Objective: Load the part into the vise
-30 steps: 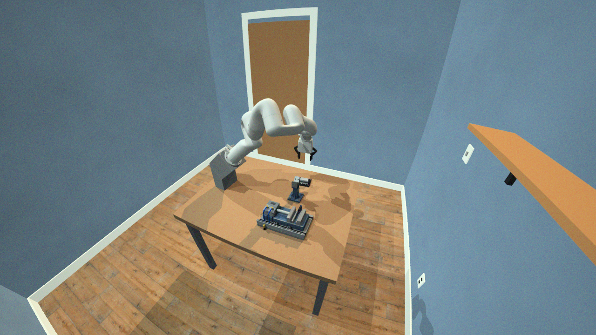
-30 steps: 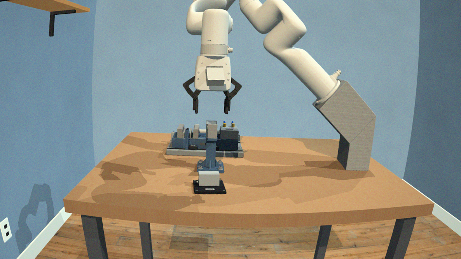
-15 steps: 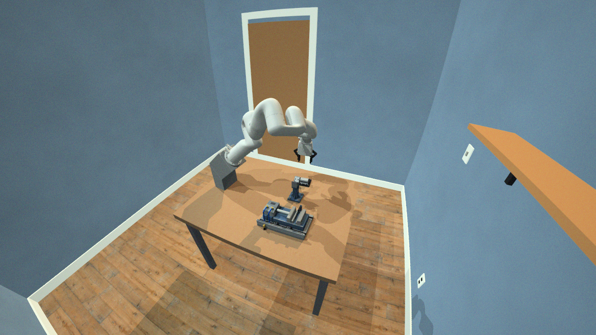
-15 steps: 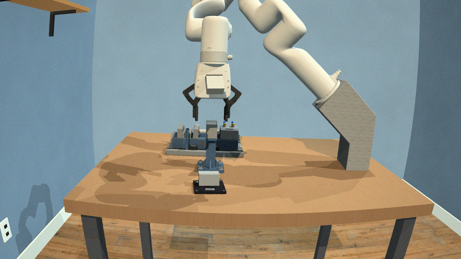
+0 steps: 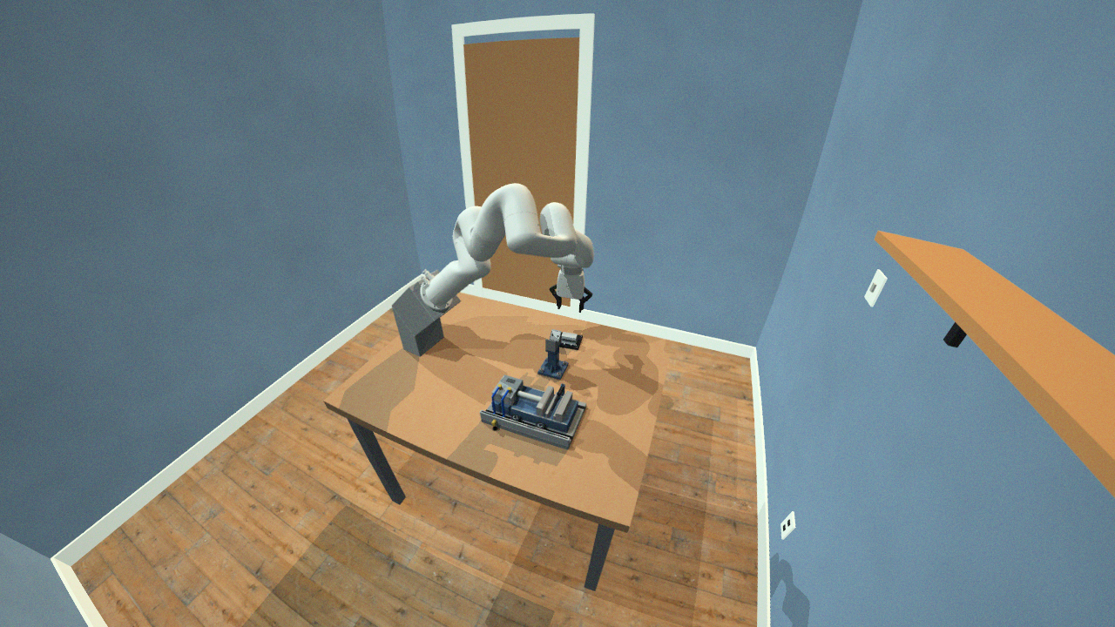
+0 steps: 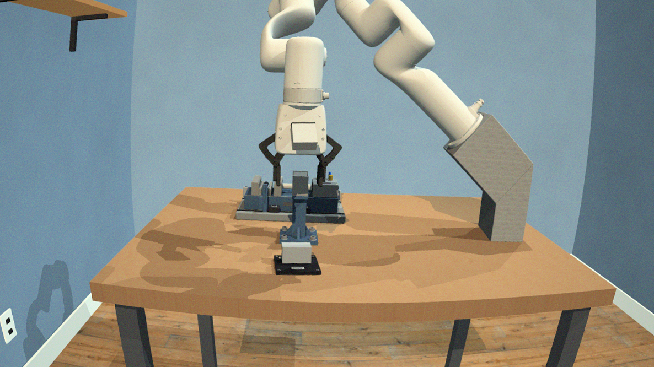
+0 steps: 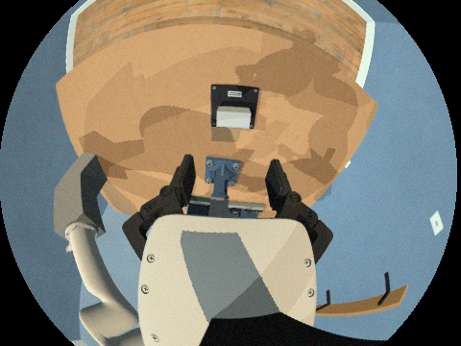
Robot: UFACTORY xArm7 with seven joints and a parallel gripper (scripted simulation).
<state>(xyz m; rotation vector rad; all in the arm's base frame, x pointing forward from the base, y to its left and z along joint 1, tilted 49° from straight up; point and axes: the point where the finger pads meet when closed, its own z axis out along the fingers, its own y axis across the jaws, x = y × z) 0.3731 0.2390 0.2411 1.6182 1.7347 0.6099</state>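
My gripper is now 160 mm above the grey block. From my hand the other things lie so: black infeed plate 20 mm to the left, 180 mm below; then white cylinder rod 40 mm behind, 400 mm to the right, 100 mm below; then work stop 60 mm ahead, 360 mm to the right, 90 mm below.
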